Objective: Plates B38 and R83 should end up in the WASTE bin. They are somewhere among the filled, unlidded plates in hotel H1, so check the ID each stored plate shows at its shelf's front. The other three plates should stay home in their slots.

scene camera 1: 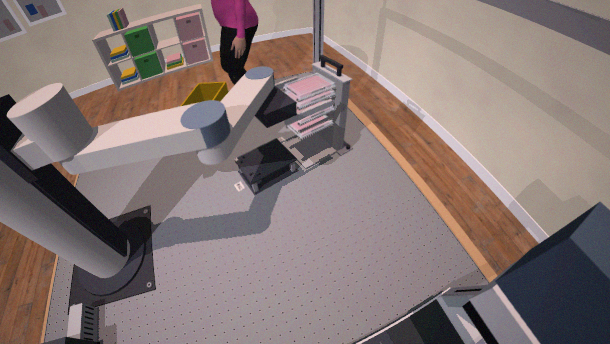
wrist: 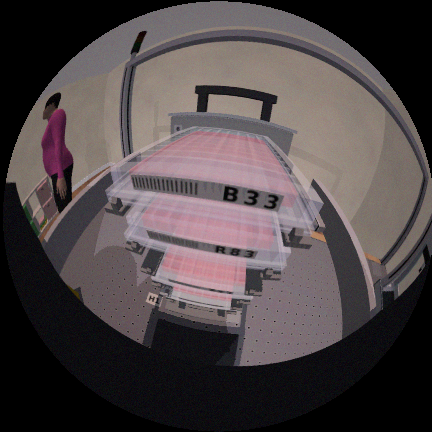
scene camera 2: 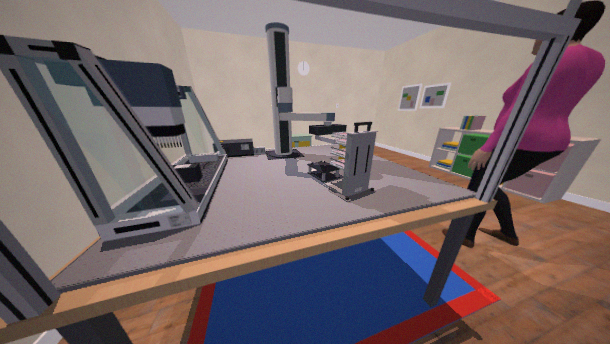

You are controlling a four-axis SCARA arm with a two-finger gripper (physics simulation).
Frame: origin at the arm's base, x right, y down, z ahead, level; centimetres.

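Where they show: gripper, fingertip midpoint: [scene camera 1: 312, 90] [wrist: 222, 167]; arm's base at its link origin: [scene camera 1: 113, 257] [scene camera 2: 283, 155].
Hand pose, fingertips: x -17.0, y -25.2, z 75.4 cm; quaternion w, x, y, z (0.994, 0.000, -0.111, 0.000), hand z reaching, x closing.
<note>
Things, the pixels of their centre, and the offset from my fingertips. "*": a spot on its surface instead.
- Hotel H1 at the middle of its body: [wrist: 208, 217] [scene camera 1: 316, 107] [scene camera 2: 352, 157] dx -1.6, dy +7.9, dz +1.8 cm
- top plate at the middle of its body: [wrist: 222, 147] [scene camera 1: 309, 85] dx +0.1, dy -2.0, dz -1.2 cm
- plate R83 at the middle of its body: [wrist: 218, 182] [scene camera 1: 309, 93] dx +0.1, dy +0.9, dz -1.2 cm
- yellow bin at the middle of its body: [scene camera 1: 210, 116] [scene camera 2: 350, 150] dx -22.2, dy +13.9, dz -31.8 cm
- hotel's black handle at a spot on its surface: [wrist: 235, 92] [scene camera 1: 329, 62] [scene camera 2: 362, 124] * dx -1.5, dy -7.3, dz +6.0 cm
- large framed machine at a spot on its surface: [scene camera 2: 140, 100] * dx +70.6, dy -15.5, dz +2.4 cm
Hotel H1 [scene camera 1: 342, 95] [scene camera 2: 359, 165] holds filled pink plates. In the wrist view, the top plate [wrist: 220, 155] [scene camera 1: 309, 86] shows B33, and plate R83 [wrist: 205, 227] lies on the shelf below it. Lower plates [wrist: 204, 265] show partly; their IDs cannot be read, so B38 cannot be picked out. My gripper [wrist: 222, 167] [scene camera 1: 312, 97] is open and level, at the hotel's upper shelves. Its fingers reach along both sides of the stack, with gaps beside the plates; the fingertips are partly hidden. A yellow bin [scene camera 1: 212, 89] is behind the arm; its label does not show.
A black raised stand [scene camera 1: 267, 159] [scene camera 2: 324, 169] sits before the hotel, below the gripper. The hotel's black handle [scene camera 1: 331, 65] [scene camera 2: 363, 125] [wrist: 235, 92] rises above the top plate. A large framed machine [scene camera 2: 140, 100] stands at the table's other end. A person [scene camera 1: 235, 35] [scene camera 2: 545, 110] [wrist: 57, 145] stands beyond the table.
</note>
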